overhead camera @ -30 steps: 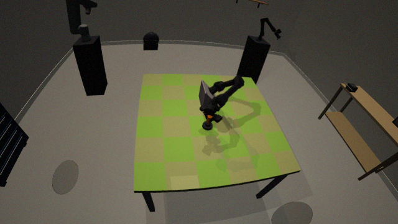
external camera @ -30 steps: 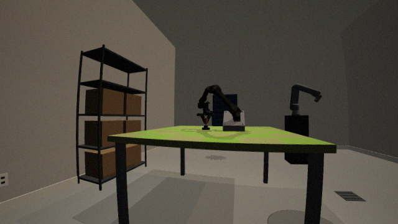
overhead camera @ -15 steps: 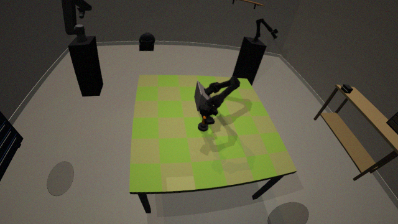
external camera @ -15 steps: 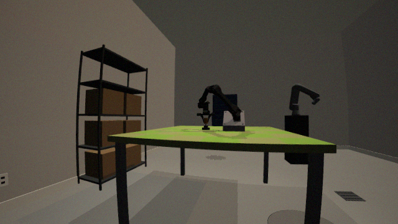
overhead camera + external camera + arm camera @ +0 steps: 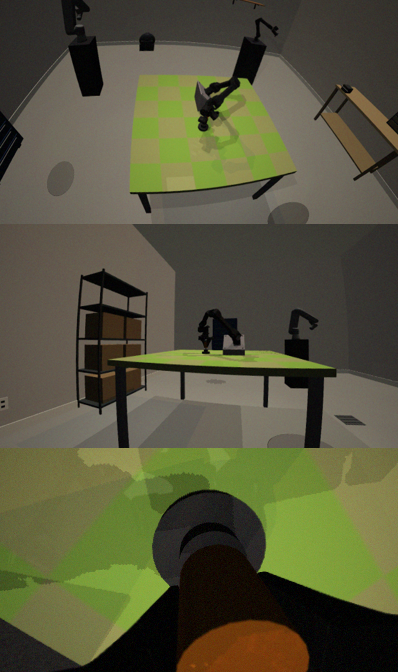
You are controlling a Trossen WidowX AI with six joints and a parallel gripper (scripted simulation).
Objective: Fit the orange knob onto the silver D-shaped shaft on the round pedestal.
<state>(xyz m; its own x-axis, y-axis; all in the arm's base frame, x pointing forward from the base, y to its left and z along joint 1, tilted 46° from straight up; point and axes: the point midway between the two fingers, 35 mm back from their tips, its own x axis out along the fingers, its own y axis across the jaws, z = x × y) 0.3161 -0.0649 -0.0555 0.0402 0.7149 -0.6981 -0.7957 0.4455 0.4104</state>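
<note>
Right now the orange knob is 30 mm above my gripper tip. The rest, counted from my gripper tip: round pedestal 40 mm below.
</note>
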